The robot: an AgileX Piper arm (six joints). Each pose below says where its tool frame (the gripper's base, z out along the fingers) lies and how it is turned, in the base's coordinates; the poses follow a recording.
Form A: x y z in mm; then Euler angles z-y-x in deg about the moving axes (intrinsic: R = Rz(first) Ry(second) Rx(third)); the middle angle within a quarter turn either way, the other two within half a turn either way.
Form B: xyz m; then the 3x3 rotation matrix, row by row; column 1 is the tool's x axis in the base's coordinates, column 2 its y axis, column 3 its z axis. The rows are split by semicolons. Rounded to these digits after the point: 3 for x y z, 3 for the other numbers.
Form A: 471, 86, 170, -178.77, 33.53, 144.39
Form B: 0.471, 0.086, 0.170; -0.833, -0.339, 0.436; -0.018, 0.806, 0.592; -0.552, 0.485, -0.678
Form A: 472, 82, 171, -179.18, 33.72, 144.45
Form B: 0.472, 0.082, 0.171; -0.832, -0.334, 0.443; -0.012, 0.809, 0.588; -0.555, 0.484, -0.677
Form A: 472, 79, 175, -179.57, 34.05, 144.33
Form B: 0.472, 0.079, 0.175; -0.829, -0.333, 0.450; -0.006, 0.810, 0.587; -0.560, 0.483, -0.673
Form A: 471, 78, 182, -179.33, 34.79, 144.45
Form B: 0.471, 0.078, 0.182; -0.821, -0.341, 0.457; -0.010, 0.810, 0.587; -0.571, 0.477, -0.668
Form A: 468, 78, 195, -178.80, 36.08, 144.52
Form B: 0.468, 0.078, 0.195; -0.808, -0.359, 0.467; -0.017, 0.807, 0.590; -0.589, 0.469, -0.658
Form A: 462, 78, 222, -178.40, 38.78, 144.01
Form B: 0.462, 0.078, 0.222; -0.779, -0.391, 0.490; -0.022, 0.799, 0.602; -0.626, 0.458, -0.631
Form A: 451, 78, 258, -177.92, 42.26, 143.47
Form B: 0.451, 0.078, 0.258; -0.740, -0.429, 0.518; -0.027, 0.788, 0.614; -0.672, 0.441, -0.595
